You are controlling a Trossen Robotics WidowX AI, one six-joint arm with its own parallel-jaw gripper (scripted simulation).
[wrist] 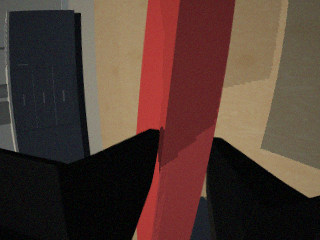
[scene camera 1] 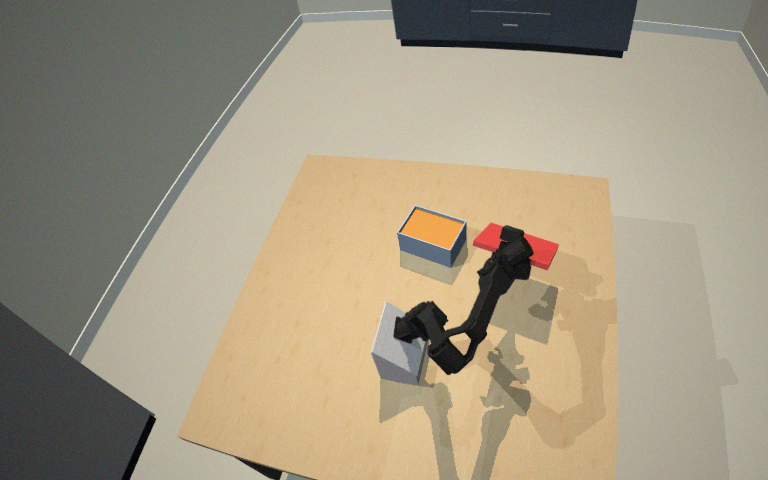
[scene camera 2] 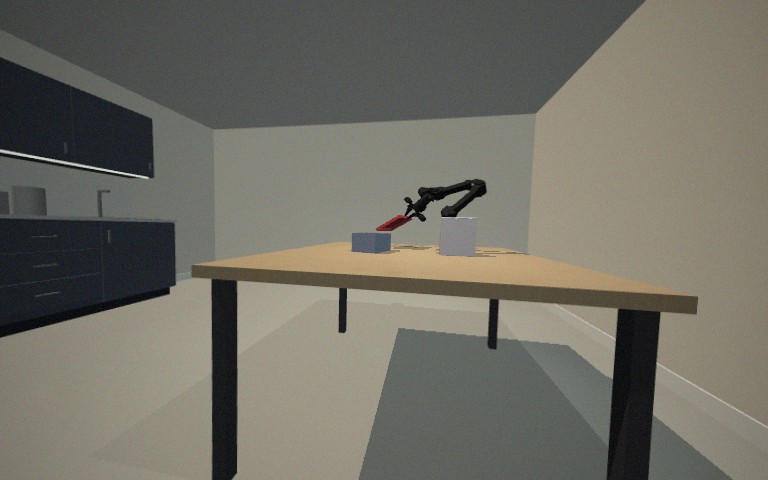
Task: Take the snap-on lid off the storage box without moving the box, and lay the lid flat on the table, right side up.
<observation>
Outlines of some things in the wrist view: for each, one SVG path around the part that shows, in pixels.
My gripper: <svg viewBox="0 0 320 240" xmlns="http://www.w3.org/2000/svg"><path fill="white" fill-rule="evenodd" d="M213 137L207 167L207 184L205 184L209 225L211 225L211 231L209 231L211 232L211 240L320 240L320 196L307 197L303 193L297 192L291 185L283 183L279 177L275 177L271 172L265 171L265 168L255 163L255 160L252 160L251 157L245 156L244 153L241 153L232 144L225 143L219 137ZM160 129L147 129L147 131L129 137L129 139L112 145L108 149L105 148L103 151L93 153L92 156L72 161L69 164L0 148L0 240L132 240L133 233L135 233L137 224L139 224L141 209L144 207L149 188L152 185L157 152L159 152Z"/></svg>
A lid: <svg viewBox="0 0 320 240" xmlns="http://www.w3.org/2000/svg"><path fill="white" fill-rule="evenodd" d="M235 0L148 0L147 16L145 16L143 64L141 64L139 115L137 115L136 135L147 131L147 129L160 129L160 141L152 185L149 188L147 200L145 200L144 207L141 209L141 217L136 227L137 240L191 240L197 205L199 205L200 193L203 192L205 175L207 175L209 153L211 153L213 135L215 135L221 96L223 96L224 75L228 63L229 44L231 44L229 39L231 39L233 16L235 16L233 15L236 5Z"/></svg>
</observation>
